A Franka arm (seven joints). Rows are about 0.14 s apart.
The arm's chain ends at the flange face. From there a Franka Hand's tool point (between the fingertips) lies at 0.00 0.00 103.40 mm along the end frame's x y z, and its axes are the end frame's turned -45 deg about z.
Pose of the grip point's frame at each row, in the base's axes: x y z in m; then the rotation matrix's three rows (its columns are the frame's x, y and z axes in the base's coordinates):
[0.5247 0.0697 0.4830], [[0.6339 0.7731 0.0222], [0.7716 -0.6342 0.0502], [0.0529 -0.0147 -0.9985]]
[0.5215 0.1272 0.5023], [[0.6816 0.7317 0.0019], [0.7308 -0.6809 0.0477], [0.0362 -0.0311 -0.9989]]
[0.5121 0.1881 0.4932], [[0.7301 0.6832 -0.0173], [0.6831 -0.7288 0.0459], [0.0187 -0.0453 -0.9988]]
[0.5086 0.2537 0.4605], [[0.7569 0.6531 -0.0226], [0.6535 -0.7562 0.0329], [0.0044 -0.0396 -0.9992]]
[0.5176 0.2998 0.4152], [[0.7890 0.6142 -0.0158], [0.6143 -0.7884 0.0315], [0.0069 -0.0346 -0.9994]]
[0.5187 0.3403 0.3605], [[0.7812 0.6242 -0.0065], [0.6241 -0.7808 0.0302], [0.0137 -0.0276 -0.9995]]
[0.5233 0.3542 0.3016], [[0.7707 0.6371 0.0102], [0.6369 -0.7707 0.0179], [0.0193 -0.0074 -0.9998]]
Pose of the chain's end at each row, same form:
[0.5224 0.0645 0.5862], [[0.9949 0.0984 0.0222], [0.0972 -0.9941 0.0502], [0.0270 -0.0478 -0.9985]]
[0.5213 0.1223 0.6056], [[0.9994 0.0354 0.0019], [0.0353 -0.9982 0.0477], [0.0036 -0.0476 -0.9989]]
[0.5139 0.1834 0.5965], [[0.9994 -0.0332 -0.0173], [-0.0323 -0.9984 0.0459], [-0.0188 -0.0453 -0.9988]]
[0.5109 0.2503 0.5638], [[0.9970 -0.0734 -0.0226], [-0.0726 -0.9968 0.0329], [-0.0249 -0.0311 -0.9992]]
[0.5192 0.2965 0.5185], [[0.9922 -0.1236 -0.0158], [-0.1231 -0.9919 0.0315], [-0.0196 -0.0293 -0.9994]]
[0.5194 0.3372 0.4638], [[0.9938 -0.1110 -0.0065], [-0.1108 -0.9934 0.0302], [-0.0098 -0.0292 -0.9995]]
[0.5222 0.3523 0.4050], [[0.9955 -0.0945 0.0102], [-0.0946 -0.9953 0.0179], [0.0084 -0.0189 -0.9998]]

